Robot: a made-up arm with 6 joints. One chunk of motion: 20 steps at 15 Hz.
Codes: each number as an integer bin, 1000 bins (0 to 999) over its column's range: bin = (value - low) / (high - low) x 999, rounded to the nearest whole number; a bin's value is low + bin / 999 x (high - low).
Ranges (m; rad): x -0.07..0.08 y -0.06..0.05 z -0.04..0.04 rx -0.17..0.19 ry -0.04..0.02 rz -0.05..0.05
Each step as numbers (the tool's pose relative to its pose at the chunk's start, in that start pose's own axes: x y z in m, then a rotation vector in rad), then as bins.
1 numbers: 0.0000 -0.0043 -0.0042 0.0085 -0.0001 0.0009
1 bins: 466 506 447 495 664 508
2 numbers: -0.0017 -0.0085 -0.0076 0.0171 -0.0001 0.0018
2 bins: 455 468 405 519 664 517
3 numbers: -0.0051 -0.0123 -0.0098 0.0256 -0.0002 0.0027
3 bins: 432 433 377 543 663 526
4 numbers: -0.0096 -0.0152 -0.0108 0.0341 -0.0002 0.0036
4 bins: 402 407 365 566 663 535
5 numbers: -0.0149 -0.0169 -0.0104 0.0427 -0.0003 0.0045
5 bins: 367 391 370 590 661 544
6 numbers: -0.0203 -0.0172 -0.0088 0.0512 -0.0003 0.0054
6 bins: 331 389 390 614 661 553
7 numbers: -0.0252 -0.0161 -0.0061 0.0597 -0.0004 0.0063
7 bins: 298 399 423 637 659 562
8 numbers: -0.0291 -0.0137 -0.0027 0.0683 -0.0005 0.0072
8 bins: 272 420 466 661 658 571
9 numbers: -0.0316 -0.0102 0.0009 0.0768 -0.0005 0.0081
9 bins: 256 452 511 685 658 580
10 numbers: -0.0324 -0.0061 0.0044 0.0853 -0.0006 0.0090
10 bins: 250 490 554 708 656 589
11 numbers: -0.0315 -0.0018 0.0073 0.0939 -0.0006 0.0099
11 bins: 256 529 591 732 656 598
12 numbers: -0.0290 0.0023 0.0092 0.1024 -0.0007 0.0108
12 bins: 273 566 614 756 654 607
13 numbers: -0.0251 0.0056 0.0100 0.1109 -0.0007 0.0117
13 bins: 299 596 624 779 654 616
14 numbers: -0.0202 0.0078 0.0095 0.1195 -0.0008 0.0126
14 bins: 332 616 618 803 653 625
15 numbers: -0.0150 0.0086 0.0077 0.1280 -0.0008 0.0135
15 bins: 366 623 596 827 653 634
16 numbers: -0.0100 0.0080 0.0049 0.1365 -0.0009 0.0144
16 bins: 400 618 561 851 651 643
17 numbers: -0.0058 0.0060 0.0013 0.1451 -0.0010 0.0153
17 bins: 428 599 516 874 649 652
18 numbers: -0.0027 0.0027 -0.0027 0.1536 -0.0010 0.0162
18 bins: 448 569 466 898 649 661
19 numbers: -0.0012 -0.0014 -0.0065 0.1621 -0.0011 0.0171
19 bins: 458 532 418 922 648 670
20 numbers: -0.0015 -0.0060 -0.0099 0.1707 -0.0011 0.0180
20 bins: 456 490 376 945 648 679
